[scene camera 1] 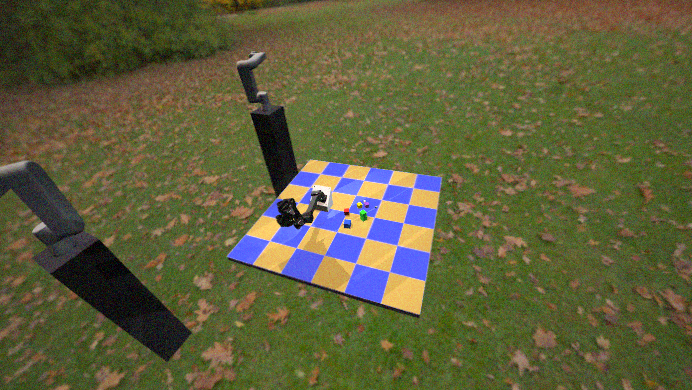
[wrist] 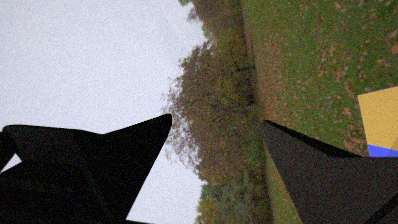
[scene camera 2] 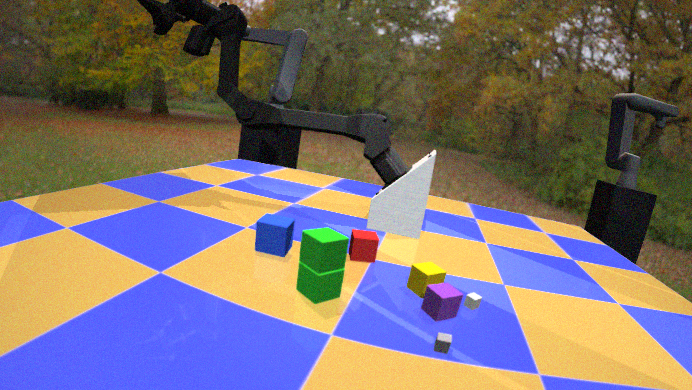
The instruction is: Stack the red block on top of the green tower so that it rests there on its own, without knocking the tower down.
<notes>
The gripper (wrist: 215,121) is open, holding nothing. Further things: a red block (scene camera 2: 363,245), a blue block (scene camera 2: 274,234) and a yellow block (scene camera 2: 421,274).
The wrist view does not show the red block: it is out of frame. The wrist view misses the blue block: it is out of frame.
</notes>
